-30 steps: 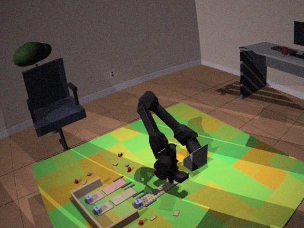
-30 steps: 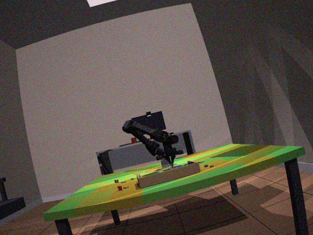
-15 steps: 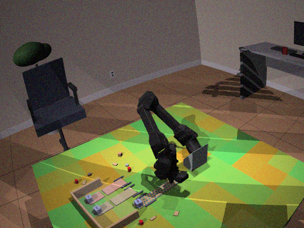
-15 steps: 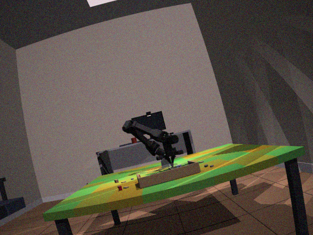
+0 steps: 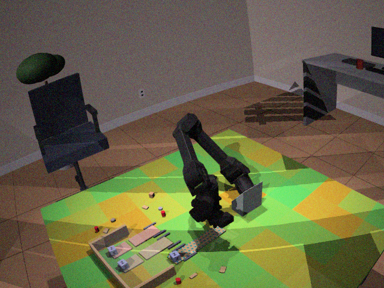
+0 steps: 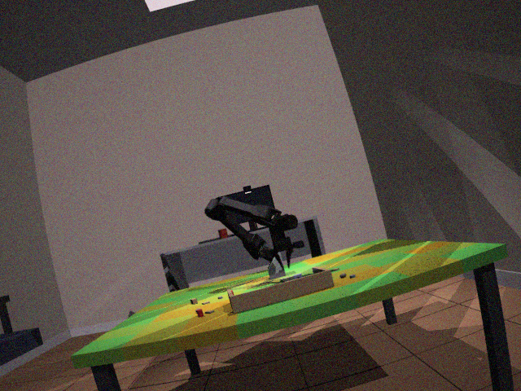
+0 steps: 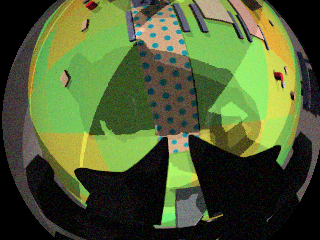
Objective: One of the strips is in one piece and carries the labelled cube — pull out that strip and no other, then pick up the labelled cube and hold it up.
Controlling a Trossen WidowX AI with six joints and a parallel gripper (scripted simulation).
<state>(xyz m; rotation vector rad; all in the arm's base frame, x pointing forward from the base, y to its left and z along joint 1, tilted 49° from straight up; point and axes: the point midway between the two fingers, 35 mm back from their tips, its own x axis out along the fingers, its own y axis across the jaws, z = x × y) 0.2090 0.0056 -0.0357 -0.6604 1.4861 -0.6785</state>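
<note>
Now: gripper tip 8 cm short of the dotted strip, 4 cm above it and 1 cm to the right of it.
</note>
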